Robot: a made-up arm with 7 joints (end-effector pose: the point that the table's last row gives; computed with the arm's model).
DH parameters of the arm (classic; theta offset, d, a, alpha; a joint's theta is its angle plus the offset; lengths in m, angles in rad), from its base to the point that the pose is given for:
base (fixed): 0 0.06 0.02 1.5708
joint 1: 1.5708 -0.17 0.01 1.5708
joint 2: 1.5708 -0.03 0 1.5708
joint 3: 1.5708 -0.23 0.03 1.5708
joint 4: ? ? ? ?
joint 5: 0 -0.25 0 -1.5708
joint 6: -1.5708 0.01 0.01 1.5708
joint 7: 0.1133 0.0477 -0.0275 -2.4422
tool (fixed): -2.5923 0.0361 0 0
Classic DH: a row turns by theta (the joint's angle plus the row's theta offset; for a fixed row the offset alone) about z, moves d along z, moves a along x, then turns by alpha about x.
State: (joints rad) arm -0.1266 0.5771 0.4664 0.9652 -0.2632 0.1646 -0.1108
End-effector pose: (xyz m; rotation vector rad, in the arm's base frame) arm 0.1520 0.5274 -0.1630 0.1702 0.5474 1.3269
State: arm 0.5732 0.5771 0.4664 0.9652 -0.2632 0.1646 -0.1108
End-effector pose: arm 0.2646 0.5274 -0.0256 -0.2906 -0.0469 1.2853
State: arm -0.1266 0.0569 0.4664 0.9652 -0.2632 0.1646 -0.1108
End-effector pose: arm 0.1331 0.3735 -0.3110 -0.2740 0.8814 1.2073
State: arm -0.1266 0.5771 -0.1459 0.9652 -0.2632 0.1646 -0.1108
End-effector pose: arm 0.2121 0.4085 -0.2486 0.4520 0.7685 0.7859
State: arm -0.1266 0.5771 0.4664 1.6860 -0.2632 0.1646 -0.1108
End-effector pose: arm 0.2084 0.4435 -0.0065 0.1296 -0.1270 1.0025
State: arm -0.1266 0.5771 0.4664 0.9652 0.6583 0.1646 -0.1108
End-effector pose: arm 0.1466 0.5141 -0.1957 -0.8348 0.4908 1.3772
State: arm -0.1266 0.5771 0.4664 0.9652 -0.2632 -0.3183 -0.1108
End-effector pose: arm 0.1644 0.5291 -0.1609 0.1271 0.1679 1.0166
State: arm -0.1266 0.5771 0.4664 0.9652 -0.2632 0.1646 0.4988
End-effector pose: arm 0.1610 0.5198 -0.1811 -0.0163 0.9453 0.8445
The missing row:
joint 4: 0 -0.04 0.02 -1.5708
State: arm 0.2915 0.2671 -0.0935 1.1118 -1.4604 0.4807 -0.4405
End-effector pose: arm 0.3366 0.2844 -0.1135 1.1485 -0.2957 1.0065
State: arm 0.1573 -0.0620 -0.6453 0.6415 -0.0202 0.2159 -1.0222
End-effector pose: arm 0.2415 0.1090 -0.3126 0.2098 0.4976 0.9928
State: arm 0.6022 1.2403 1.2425 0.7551 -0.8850 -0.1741 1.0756
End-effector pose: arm -0.0312 0.6471 0.1275 0.1034 0.2546 1.1328
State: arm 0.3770 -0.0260 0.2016 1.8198 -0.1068 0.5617 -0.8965
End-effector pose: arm 0.2637 0.3018 -0.0099 -0.7894 -0.2214 1.4840
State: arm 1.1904 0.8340 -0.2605 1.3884 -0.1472 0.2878 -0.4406
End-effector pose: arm 0.2709 0.3769 0.2411 -0.1019 -0.9618 1.0331
